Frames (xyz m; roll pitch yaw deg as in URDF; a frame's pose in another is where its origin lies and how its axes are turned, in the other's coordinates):
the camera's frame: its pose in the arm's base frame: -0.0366 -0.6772 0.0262 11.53 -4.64 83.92
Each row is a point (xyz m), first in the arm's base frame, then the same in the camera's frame.
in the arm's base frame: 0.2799 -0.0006 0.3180
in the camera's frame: 0.7276 -0.1914 0.2776
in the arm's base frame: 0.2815 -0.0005 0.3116
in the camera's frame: 0.7274 -0.1943 0.2716
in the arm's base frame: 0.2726 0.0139 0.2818
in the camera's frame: 0.7383 -0.1903 0.2394
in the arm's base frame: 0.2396 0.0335 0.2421
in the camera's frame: 0.7510 -0.1642 0.1924
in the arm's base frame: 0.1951 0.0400 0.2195
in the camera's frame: 0.7509 -0.1247 0.1612
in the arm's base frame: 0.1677 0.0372 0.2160
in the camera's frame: 0.7450 -0.0989 0.1528
